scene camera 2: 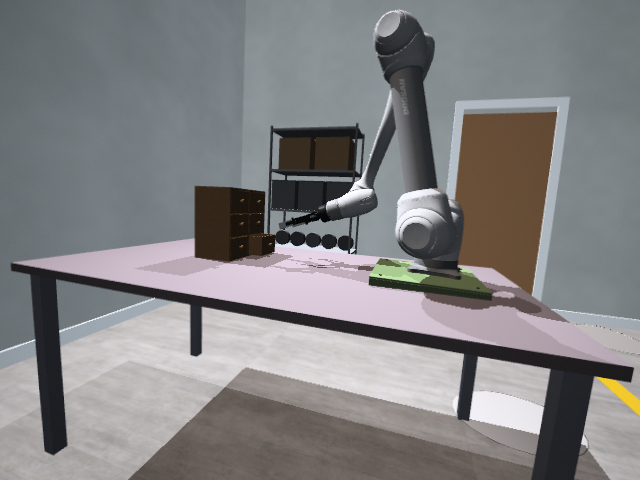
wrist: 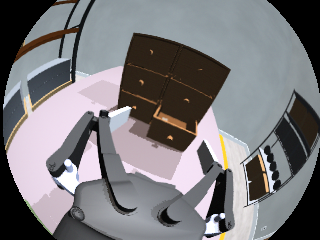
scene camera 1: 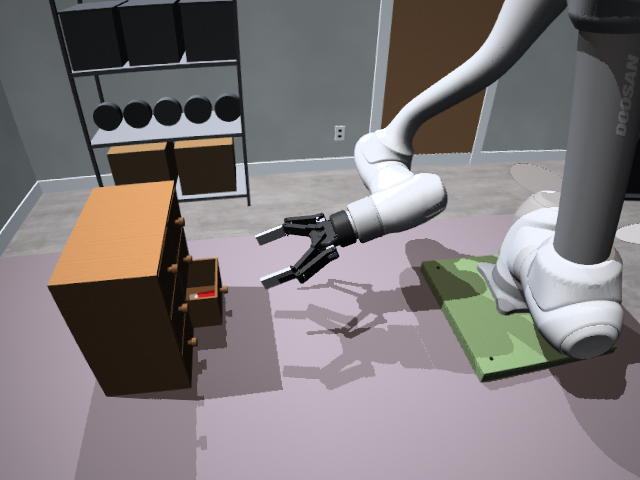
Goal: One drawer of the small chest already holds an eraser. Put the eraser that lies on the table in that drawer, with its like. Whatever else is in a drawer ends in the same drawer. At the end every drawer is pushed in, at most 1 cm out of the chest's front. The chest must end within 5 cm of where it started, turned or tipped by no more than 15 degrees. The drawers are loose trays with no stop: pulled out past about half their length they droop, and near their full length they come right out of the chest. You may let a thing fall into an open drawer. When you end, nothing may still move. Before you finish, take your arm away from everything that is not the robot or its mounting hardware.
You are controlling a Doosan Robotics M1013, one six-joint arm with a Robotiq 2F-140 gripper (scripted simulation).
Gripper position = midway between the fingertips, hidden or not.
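Observation:
I can see a small wooden chest (scene camera 1: 105,284), and scene camera 2 shows me the small wooden chest (scene camera 2: 213,212) as well. There is a drawer (scene camera 1: 204,275), and there is a drawer (scene camera 1: 167,271). My wrist view gives me a drawer (wrist: 141,108), a drawer (wrist: 180,96), a drawer (wrist: 150,84) and a drawer (wrist: 210,75). As for my gripper (scene camera 1: 260,261), I also see my gripper (wrist: 165,130).

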